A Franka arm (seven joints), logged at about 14 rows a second.
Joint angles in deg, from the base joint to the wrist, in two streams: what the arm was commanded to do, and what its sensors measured. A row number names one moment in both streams.
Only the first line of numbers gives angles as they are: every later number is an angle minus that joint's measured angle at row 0.
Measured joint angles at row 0:
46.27, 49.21, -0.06, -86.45, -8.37, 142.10, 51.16
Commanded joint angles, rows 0 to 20:
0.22, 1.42, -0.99, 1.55, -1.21, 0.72, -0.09
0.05, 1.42, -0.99, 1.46, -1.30, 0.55, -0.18
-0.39, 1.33, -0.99, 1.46, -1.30, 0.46, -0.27
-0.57, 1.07, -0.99, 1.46, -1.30, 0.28, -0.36
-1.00, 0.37, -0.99, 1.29, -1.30, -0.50, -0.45
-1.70, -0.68, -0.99, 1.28, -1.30, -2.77, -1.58
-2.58, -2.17, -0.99, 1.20, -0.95, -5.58, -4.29
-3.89, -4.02, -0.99, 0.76, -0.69, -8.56, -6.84
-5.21, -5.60, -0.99, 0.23, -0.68, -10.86, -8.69
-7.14, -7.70, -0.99, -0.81, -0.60, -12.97, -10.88
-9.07, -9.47, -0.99, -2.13, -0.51, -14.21, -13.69
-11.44, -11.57, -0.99, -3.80, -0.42, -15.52, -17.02
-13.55, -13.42, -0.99, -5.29, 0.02, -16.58, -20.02
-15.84, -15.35, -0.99, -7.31, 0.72, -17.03, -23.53
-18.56, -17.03, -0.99, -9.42, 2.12, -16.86, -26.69
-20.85, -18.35, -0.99, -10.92, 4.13, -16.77, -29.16
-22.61, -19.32, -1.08, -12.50, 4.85, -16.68, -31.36
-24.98, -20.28, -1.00, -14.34, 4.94, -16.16, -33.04
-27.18, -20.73, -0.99, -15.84, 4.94, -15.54, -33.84
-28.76, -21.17, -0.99, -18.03, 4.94, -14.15, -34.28
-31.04, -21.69, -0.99, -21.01, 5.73, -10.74, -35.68
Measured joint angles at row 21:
-27.59, -18.55, -2.02, -14.07, 4.22, -15.57, -33.37
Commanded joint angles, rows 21 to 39:
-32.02, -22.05, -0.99, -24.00, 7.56, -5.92, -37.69
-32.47, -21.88, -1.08, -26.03, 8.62, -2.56, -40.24
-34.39, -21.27, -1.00, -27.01, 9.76, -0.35, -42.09
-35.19, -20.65, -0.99, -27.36, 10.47, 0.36, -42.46
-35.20, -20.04, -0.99, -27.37, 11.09, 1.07, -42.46
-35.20, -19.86, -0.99, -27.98, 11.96, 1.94, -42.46
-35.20, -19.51, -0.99, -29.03, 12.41, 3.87, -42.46
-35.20, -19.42, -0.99, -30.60, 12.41, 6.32, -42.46
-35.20, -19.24, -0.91, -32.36, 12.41, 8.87, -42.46
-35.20, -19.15, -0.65, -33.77, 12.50, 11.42, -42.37
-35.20, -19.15, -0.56, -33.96, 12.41, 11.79, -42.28
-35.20, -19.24, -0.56, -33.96, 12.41, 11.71, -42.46
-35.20, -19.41, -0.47, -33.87, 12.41, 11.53, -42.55
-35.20, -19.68, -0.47, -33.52, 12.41, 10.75, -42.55
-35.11, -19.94, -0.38, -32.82, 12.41, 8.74, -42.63
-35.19, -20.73, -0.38, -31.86, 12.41, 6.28, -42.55
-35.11, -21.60, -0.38, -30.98, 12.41, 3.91, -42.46
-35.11, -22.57, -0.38, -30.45, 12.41, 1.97, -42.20
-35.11, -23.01, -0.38, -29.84, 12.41, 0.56, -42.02
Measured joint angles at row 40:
-34.62, -20.39, -0.96, -30.26, 10.90, 4.28, -41.08
